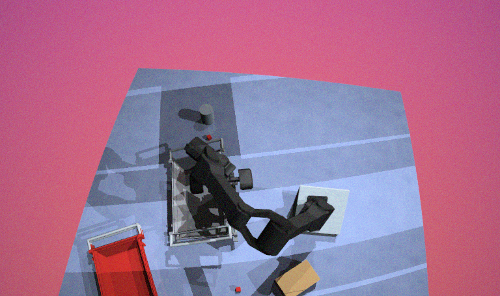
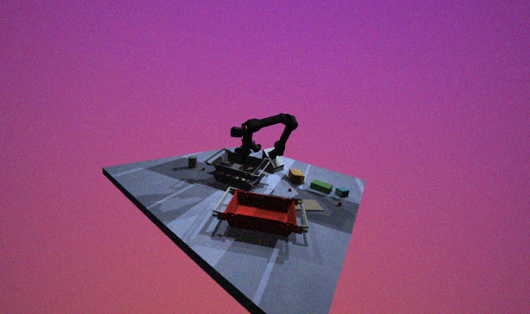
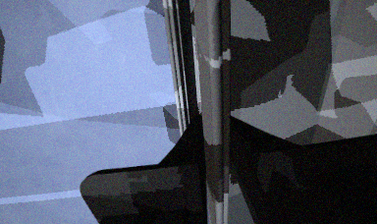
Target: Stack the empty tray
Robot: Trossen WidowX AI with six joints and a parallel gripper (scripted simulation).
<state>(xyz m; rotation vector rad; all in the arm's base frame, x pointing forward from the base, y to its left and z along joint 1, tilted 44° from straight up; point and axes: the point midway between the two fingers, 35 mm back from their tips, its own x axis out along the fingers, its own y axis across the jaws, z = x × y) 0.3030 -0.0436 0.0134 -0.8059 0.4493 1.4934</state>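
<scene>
Now: the grey tray 80 mm ahead of my gripper tip, 20 mm to the left of it and 10 mm above it. Round my gripper tip: green box (440 mm to the left, 260 mm behind, 90 mm below); then tan box (260 mm to the left, 260 mm behind, 80 mm below); then flat tan sheet (440 mm to the left, 110 mm below, 10 mm ahead).
</scene>
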